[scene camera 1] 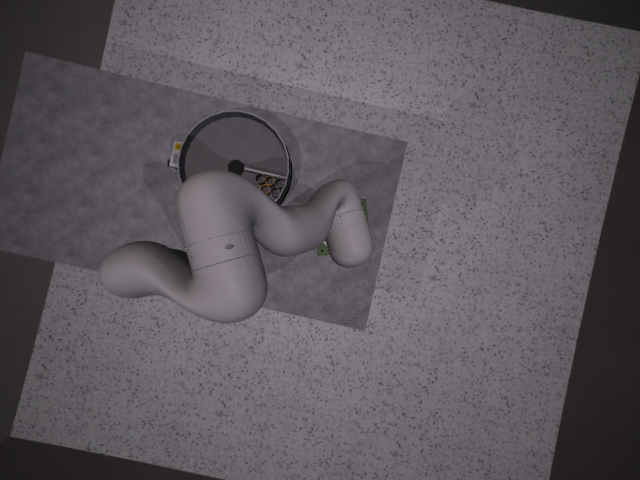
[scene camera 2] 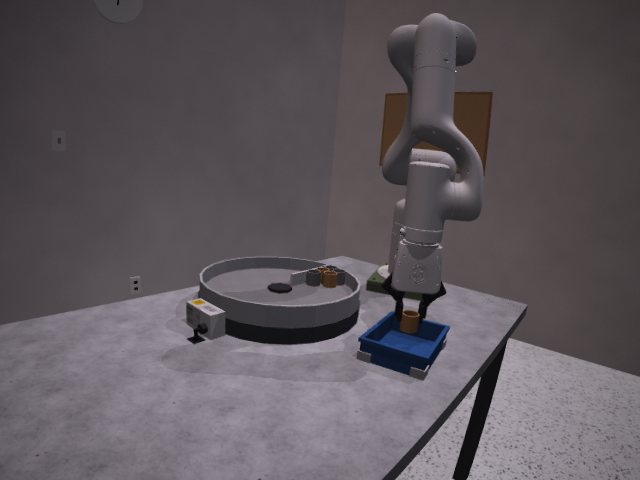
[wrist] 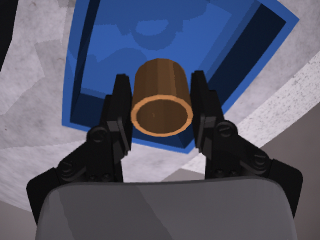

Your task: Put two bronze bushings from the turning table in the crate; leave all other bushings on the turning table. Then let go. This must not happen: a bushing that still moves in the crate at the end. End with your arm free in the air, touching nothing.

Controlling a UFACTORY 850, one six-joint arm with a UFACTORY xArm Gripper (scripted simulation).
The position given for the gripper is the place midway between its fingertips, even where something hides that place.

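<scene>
Gripper [scene camera 2: 409, 320] and [wrist: 160, 88]. Bronze bushing [wrist: 161, 91]. Blue crate [scene camera 2: 393, 348] and [wrist: 232, 50].
</scene>
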